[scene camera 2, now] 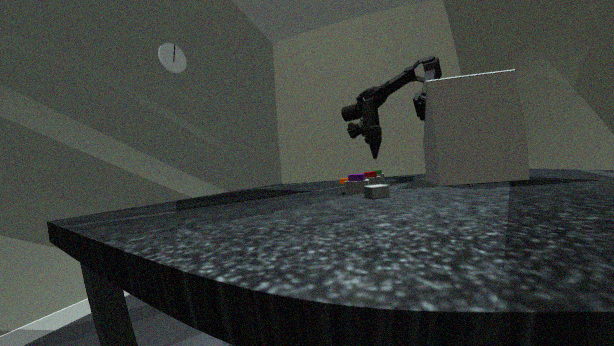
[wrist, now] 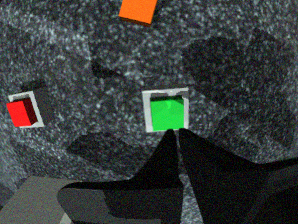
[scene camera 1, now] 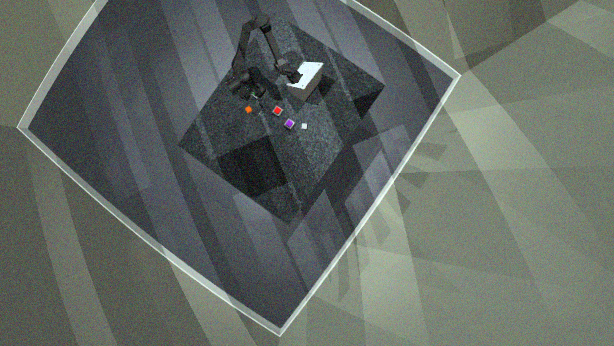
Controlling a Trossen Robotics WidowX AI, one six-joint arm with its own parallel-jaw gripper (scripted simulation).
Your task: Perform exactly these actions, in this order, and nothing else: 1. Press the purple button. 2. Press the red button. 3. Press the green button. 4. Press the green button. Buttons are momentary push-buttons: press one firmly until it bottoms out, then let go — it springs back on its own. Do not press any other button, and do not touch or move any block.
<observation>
The gripper (scene camera 2: 375, 158) is shut, holding nothing. Also in view: a green button (wrist: 167, 112).
The gripper shows as well in the wrist view (wrist: 175, 134).
</observation>
